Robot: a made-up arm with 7 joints. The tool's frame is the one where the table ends. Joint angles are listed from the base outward.
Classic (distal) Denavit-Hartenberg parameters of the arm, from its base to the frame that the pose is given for. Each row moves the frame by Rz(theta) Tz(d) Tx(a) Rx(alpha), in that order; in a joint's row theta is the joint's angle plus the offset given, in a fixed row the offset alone. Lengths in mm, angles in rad.
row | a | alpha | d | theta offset
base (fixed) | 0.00 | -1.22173 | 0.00 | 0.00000
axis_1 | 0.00 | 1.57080 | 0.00 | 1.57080
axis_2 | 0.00 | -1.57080 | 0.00 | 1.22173
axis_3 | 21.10 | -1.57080 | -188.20 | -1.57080
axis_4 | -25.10 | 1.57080 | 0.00 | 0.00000
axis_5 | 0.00 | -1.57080 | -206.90 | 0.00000
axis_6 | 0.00 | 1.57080 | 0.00 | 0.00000
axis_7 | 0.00 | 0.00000 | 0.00 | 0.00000
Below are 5 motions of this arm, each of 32 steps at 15 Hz.
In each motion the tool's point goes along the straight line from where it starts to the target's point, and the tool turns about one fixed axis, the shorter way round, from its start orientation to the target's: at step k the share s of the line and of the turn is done. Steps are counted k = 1, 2, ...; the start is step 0. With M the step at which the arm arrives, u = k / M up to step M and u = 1 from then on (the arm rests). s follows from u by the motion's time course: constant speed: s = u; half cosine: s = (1 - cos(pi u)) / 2; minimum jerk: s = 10 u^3 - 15 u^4 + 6 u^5.
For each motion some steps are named. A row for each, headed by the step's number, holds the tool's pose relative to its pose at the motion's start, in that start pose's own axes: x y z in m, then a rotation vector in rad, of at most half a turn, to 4 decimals.
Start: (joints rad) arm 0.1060 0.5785 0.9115 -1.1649 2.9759 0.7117 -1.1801
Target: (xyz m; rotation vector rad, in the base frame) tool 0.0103 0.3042 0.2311 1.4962 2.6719 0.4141
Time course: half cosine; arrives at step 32
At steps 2, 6, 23, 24, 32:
2: 0.0017 -0.0032 -0.0016 -0.0120 -0.0013 0.0024
6: 0.0145 -0.0281 -0.0137 -0.1050 -0.0110 0.0215
23: 0.1409 -0.2729 -0.1329 -1.0183 -0.1068 0.2082
24: 0.1472 -0.2851 -0.1388 -1.0636 -0.1116 0.2175
32: 0.1725 -0.3340 -0.1626 -1.2461 -0.1307 0.2548

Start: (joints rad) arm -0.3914 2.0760 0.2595 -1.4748 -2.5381 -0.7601 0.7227
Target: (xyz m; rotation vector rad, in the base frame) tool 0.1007 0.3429 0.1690 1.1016 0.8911 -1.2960
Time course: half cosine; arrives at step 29
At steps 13, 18, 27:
13: 0.0611 -0.0638 -0.0142 -0.3251 -0.3090 0.1518
18: 0.1000 -0.1043 -0.0232 -0.5314 -0.5051 0.2482
27: 0.1442 -0.1505 -0.0334 -0.7666 -0.7287 0.3580

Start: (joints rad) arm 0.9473 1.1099 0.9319 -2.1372 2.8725 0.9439 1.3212
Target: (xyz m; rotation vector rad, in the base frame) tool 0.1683 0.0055 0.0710 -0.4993 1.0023 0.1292
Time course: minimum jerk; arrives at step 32
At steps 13, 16, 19, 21, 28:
13: -0.0379 0.0136 -0.0603 0.5521 0.1406 -0.1314
16: -0.0578 0.0207 -0.0918 0.8409 0.2142 -0.2002
19: -0.0776 0.0278 -0.1233 1.1297 0.2877 -0.2689
21: -0.0895 0.0320 -0.1421 1.3025 0.3317 -0.3100
28: -0.1136 0.0407 -0.1806 1.6548 0.4215 -0.3939

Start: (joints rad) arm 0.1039 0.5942 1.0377 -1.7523 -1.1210 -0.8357 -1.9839
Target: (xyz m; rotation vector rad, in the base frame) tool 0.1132 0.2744 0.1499 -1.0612 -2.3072 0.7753
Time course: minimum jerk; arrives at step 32
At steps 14, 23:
14: -0.0396 -0.0557 -0.0315 -0.1999 -0.1351 -0.4612
23: -0.0888 -0.1249 -0.0706 -0.4482 -0.3028 -1.0337

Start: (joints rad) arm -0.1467 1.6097 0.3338 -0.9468 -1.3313 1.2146 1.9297
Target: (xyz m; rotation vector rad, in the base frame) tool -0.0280 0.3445 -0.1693 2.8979 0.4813 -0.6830
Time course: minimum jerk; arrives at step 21
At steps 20, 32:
20: -0.1277 0.2486 0.1738 -0.2780 -0.7805 -1.8406
32: -0.1278 0.2489 0.1740 -0.2783 -0.7813 -1.8424

